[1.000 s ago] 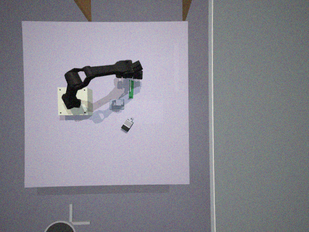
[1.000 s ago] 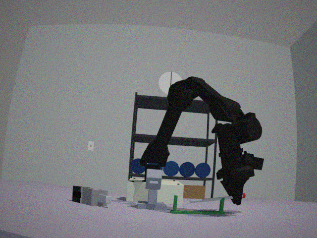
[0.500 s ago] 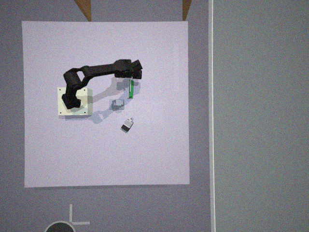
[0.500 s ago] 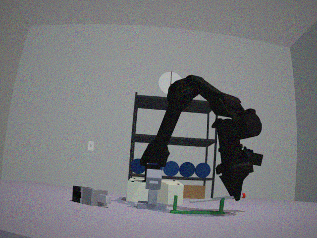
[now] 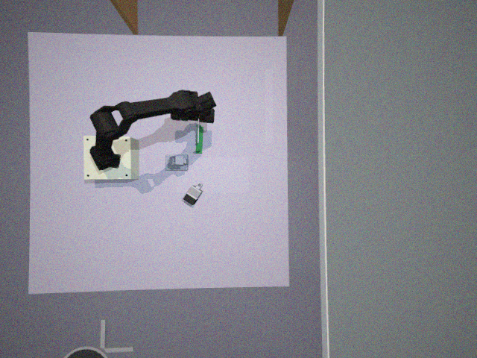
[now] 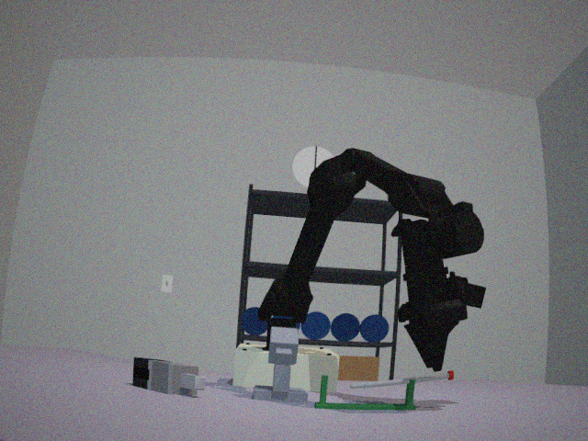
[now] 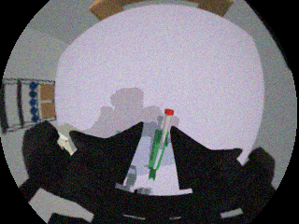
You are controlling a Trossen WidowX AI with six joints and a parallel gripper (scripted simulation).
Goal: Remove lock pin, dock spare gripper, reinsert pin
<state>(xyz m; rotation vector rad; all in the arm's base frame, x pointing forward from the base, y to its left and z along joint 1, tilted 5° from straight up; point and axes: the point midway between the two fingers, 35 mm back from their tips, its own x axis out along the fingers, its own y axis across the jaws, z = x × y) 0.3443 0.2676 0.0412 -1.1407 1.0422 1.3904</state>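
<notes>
Now: the green cradle 10 cm to the right of my gripper tip, 3 cm below it and 2 cm ahead of it. Also, from my gripper tip: black spare gripper (37 cm to the right, 5 cm ahead, 4 cm below); then socket (23 cm to the right, 5 cm behind).
</notes>
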